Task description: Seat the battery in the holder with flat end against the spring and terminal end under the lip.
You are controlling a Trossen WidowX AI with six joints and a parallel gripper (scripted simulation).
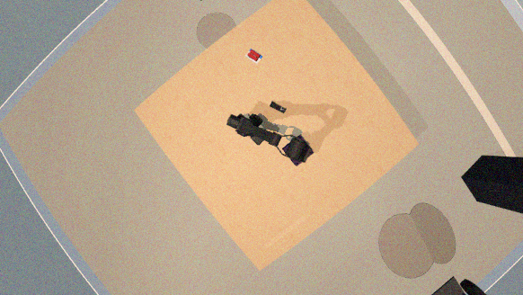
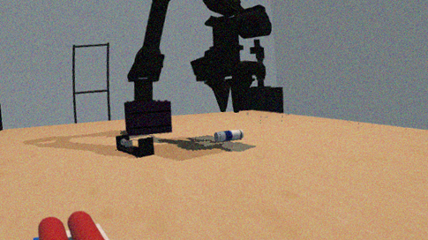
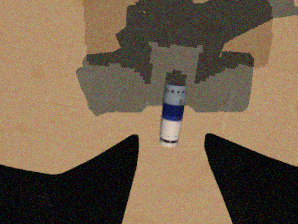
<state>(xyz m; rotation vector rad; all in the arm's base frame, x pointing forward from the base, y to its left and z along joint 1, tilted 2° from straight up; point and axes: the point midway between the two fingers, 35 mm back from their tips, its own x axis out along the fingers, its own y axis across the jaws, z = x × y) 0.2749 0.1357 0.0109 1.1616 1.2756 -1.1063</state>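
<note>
Now: gripper tip 50 mm above the battery.
</note>
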